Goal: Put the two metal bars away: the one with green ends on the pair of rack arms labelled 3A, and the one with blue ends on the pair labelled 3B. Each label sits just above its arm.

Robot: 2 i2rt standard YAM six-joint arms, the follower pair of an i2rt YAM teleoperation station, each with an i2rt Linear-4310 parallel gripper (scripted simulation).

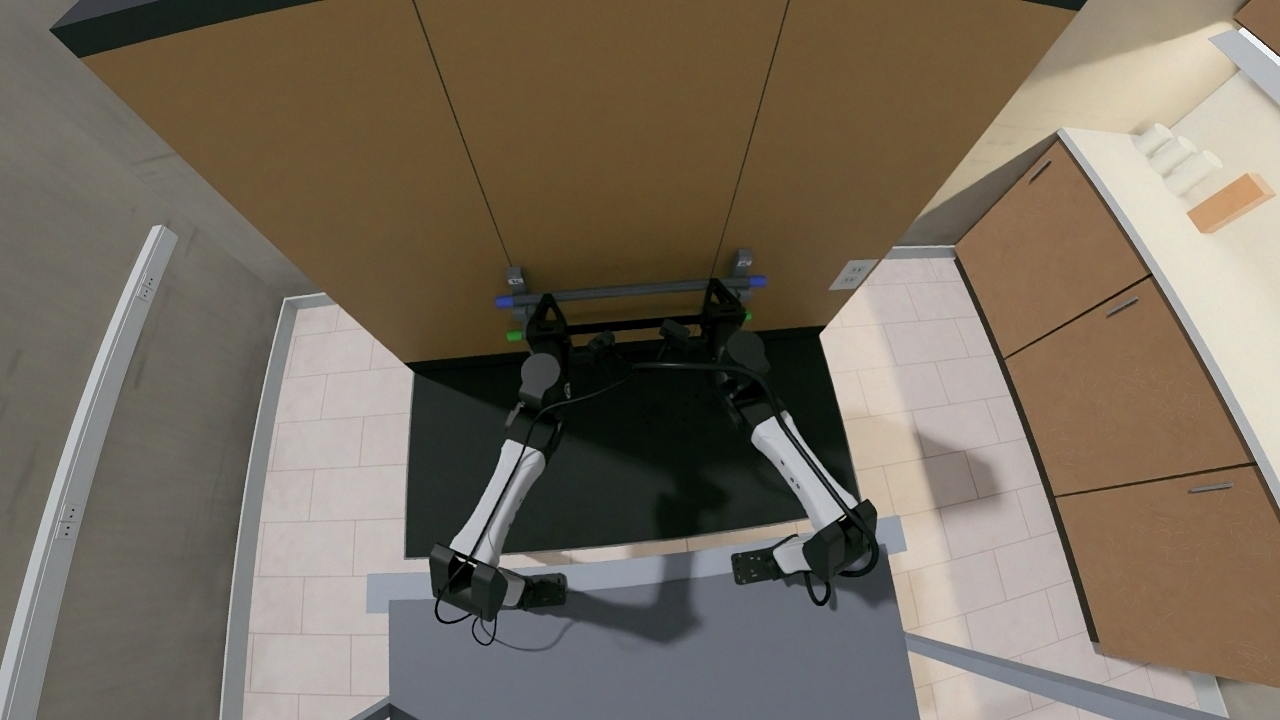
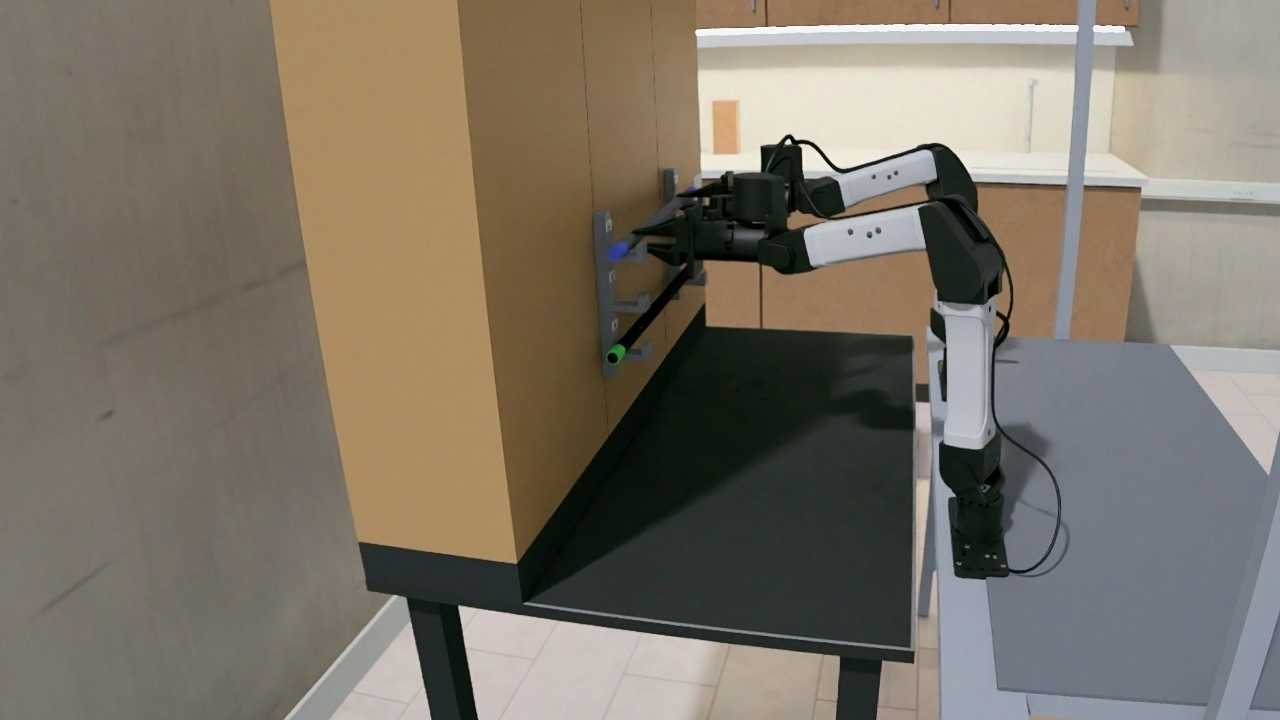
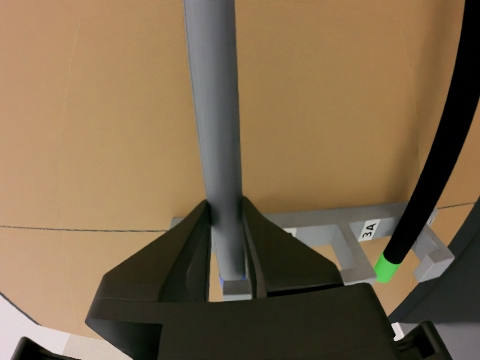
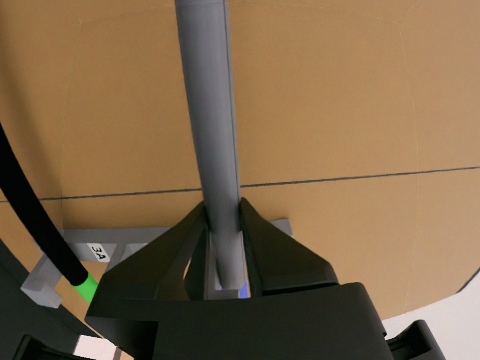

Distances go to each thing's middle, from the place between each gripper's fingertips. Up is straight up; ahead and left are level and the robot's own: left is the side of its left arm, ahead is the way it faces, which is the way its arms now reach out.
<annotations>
Right now my right hand point(image 1: 712, 281) is 15 cm to the right of the blue-ended grey bar point(image 1: 702, 284). From my right hand the other things lie so: green-ended black bar point(image 2: 617, 352): 15 cm to the left, 15 cm below, 1 cm ahead.
Right now the blue-ended grey bar is 1 cm ahead of my left hand and 15 cm to the right of it. Also, from my left hand: green-ended black bar (1 cm ahead, 15 cm to the right, 15 cm below).
</annotations>
